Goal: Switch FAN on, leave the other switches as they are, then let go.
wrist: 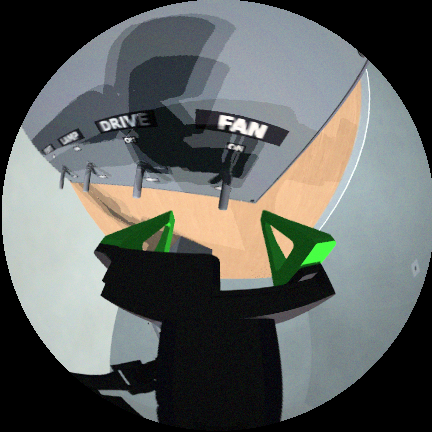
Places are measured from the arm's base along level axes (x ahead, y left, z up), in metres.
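Pixels of known places: gripper, fingertip midpoint: [217, 214].
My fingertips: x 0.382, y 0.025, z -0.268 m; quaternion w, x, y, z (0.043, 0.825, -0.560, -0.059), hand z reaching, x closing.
Observation:
For each thing: its middle in the pictures, then the offset to it from my fingertips. "spot": a spot on its surface instead. Level surfaces: height alone.
- FAN switch, surface spot: [224, 196] spot: dx +0.003, dy -0.007, dz -0.032 m
- FAN label, body centre: [242, 126] dx +0.084, dy +0.011, dz -0.026 m
- mark, surface spot: [235, 147] spot: dx +0.062, dy +0.006, dz -0.038 m
- DRIVE switch, surface spot: [137, 182] spot: dx -0.019, dy +0.108, dz -0.035 m
- LAMP switch, surface spot: [87, 179] spot: dx -0.046, dy +0.222, dz -0.038 m
- more lever, surface spot: [62, 179] spot: dx -0.073, dy +0.339, dz -0.039 m
- wooden table top, surface height: dz -0.154 m
The grey switch panel [280, 65] fills the upper part of the wrist view. The FAN switch [224, 196] is a grey lever below the FAN label [242, 126] and its small ON mark [235, 147], near the panel's right corner. It slants down in the view, away from the ON mark. The DRIVE switch [137, 182], the LAMP switch [87, 179] and one more lever [62, 179] stand to its left and slant similarly. My gripper [217, 214] is open and empty, its green fingers spread on either side of the FAN lever's line, with the tips just short of the lever's end.
A wooden table top [310, 165] lies below and behind the panel. The DRIVE lever is near the left finger's side. Dark shadows of the arm fall across the panel's middle and over the DRIVE and FAN area. A black stand-like part [132, 376] shows at the lower left.

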